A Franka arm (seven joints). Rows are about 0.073 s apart.
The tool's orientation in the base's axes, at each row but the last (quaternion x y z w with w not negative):
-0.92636 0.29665 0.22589 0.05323
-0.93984 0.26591 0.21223 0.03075
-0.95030 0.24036 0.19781 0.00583
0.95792 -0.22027 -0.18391 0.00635
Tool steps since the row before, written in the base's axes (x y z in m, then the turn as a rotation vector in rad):
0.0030 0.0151 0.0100 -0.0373 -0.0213 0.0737
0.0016 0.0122 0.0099 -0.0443 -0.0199 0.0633
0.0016 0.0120 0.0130 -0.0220 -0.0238 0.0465
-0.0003 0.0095 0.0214 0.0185 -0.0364 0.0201
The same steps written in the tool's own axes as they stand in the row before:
-0.0103 -0.0137 -0.0066 -0.0489 0.0414 -0.0563
-0.0088 -0.0107 -0.0075 -0.0506 0.0433 -0.0439
-0.0091 -0.0103 -0.0113 -0.0245 0.0351 -0.0372
-0.0118 -0.0065 -0.0192 0.0239 0.0270 -0.0278

